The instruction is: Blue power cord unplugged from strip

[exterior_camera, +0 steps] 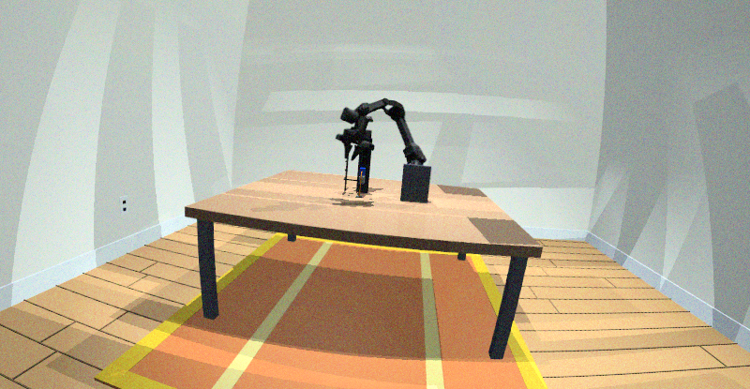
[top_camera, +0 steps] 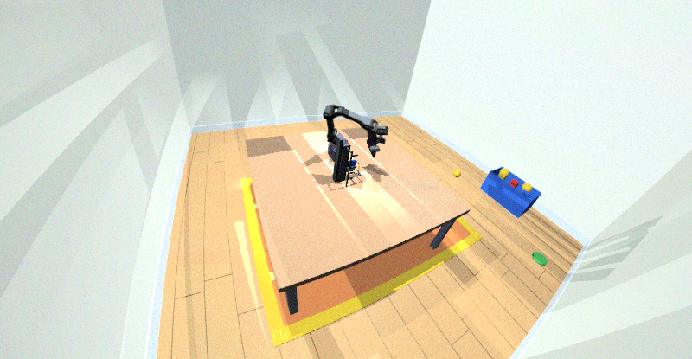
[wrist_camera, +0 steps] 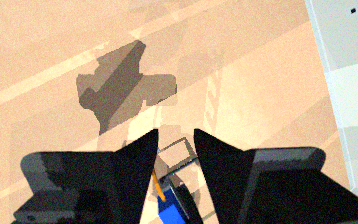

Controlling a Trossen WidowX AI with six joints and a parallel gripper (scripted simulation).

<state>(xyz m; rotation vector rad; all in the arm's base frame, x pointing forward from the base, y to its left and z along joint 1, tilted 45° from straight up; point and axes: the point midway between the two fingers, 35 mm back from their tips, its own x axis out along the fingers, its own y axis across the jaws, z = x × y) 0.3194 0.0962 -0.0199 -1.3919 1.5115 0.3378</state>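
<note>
The blue plug lies 14 cm to the right of my gripper tip, 6 cm behind it and 5 cm below it. From my gripper tip the other things lie so: thin dark upright rod: 20 cm to the right, 4 cm below, 2 cm ahead.
</note>
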